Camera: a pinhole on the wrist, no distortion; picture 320 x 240 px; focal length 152.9 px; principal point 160.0 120.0 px. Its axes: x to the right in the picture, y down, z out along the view. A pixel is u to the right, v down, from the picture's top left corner.
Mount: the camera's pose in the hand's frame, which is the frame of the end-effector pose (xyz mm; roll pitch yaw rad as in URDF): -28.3 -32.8 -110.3 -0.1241 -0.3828 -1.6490
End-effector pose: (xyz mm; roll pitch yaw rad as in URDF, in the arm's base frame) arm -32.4 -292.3 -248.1 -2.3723 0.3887 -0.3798
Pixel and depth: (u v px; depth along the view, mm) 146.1 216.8 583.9
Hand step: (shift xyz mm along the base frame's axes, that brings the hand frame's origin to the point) 278.1 22.5 -521.5
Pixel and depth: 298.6 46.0 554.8
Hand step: -71.9 697.4 -148.1
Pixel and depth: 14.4 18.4 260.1
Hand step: -280.1 -86.7 -184.4
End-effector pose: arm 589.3 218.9 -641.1 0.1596 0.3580 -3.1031
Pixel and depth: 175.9 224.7 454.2
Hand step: -424.8 -18.2 154.6
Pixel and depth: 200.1 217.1 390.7
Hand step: -342.0 45.5 142.9
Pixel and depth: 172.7 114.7 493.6
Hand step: -154.4 -56.2 340.9
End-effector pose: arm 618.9 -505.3 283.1 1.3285 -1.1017 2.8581
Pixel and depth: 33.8 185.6 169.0
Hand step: 71.6 -73.2 133.8
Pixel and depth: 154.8 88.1 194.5
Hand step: 87.3 34.2 -5.2
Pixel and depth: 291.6 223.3 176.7
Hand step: -95.4 155.5 49.6
